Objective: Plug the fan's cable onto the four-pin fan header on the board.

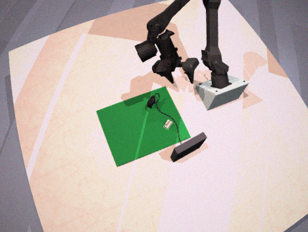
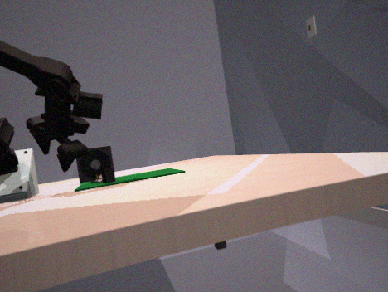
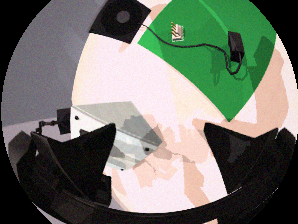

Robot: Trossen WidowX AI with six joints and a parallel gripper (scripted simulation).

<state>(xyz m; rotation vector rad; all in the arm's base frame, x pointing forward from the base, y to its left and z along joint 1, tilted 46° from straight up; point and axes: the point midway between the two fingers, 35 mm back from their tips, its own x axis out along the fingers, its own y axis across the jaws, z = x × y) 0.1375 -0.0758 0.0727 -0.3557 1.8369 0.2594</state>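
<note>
Right now the dark plug is 130 mm ahead of my gripper tip, 60 mm below it and 10 mm to the right of it. The rest, counted from my gripper tip: green board 200 mm ahead, 100 mm below, 40 mm to the left; then black fan 210 mm to the left, 120 mm ahead, 20 mm below.
</note>
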